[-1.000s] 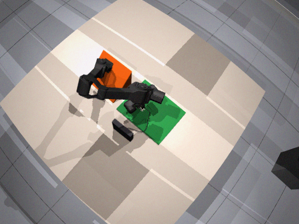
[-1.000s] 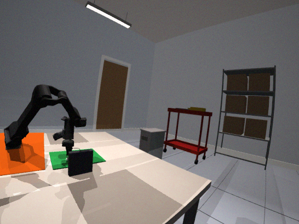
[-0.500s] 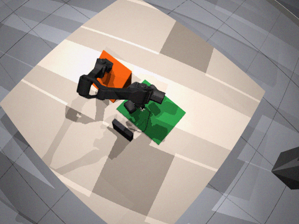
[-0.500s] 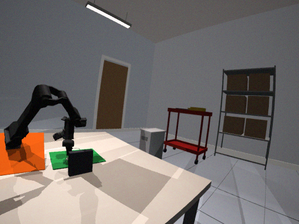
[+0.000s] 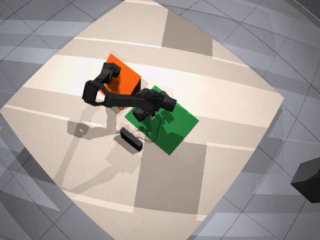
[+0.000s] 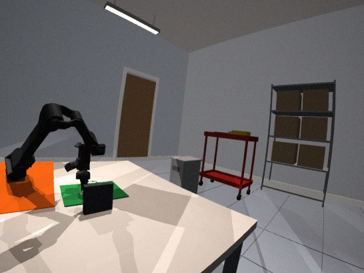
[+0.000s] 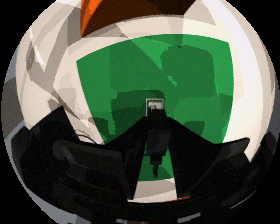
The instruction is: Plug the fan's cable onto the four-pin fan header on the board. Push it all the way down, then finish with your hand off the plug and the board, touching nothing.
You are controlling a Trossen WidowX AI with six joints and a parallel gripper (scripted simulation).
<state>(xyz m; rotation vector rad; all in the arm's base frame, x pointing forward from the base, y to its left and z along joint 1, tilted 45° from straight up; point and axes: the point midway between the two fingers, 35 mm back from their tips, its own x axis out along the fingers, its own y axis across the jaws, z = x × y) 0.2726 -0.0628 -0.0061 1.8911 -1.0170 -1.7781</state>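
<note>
The black plug lies 10 mm ahead of my gripper tip and 10 mm above it. Also, from my gripper tip: black fan: 170 mm to the right, 20 mm ahead, 20 mm above; then green board: 60 mm ahead, 50 mm below, 20 mm to the left; then four-pin header: 40 mm below, 10 mm ahead.
</note>
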